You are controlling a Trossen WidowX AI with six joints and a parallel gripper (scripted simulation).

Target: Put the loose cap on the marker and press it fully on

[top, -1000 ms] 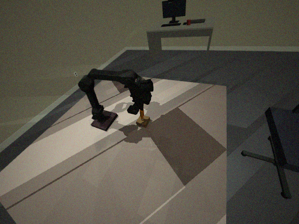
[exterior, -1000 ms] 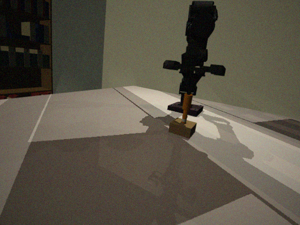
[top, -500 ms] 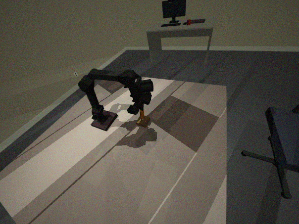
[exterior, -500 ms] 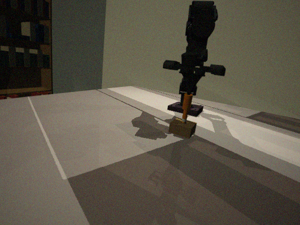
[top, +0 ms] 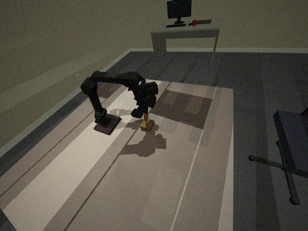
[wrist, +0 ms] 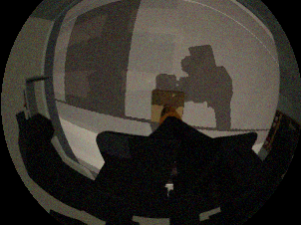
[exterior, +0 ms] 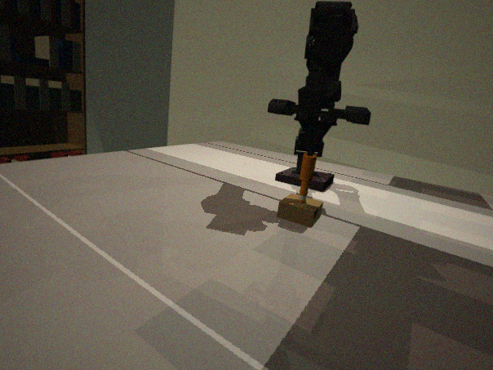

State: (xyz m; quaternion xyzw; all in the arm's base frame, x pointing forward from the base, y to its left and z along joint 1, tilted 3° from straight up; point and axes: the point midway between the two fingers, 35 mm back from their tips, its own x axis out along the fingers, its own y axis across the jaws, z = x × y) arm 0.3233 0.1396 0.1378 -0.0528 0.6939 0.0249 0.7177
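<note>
Right now the orange cap is 30 mm below my gripper tip and 10 mm behind it. The rest, counted from my gripper tip: thin pale band 90 mm below, 20 mm behind, 10 mm to the right; holder block 120 mm below, 20 mm behind, 10 mm to the right.
</note>
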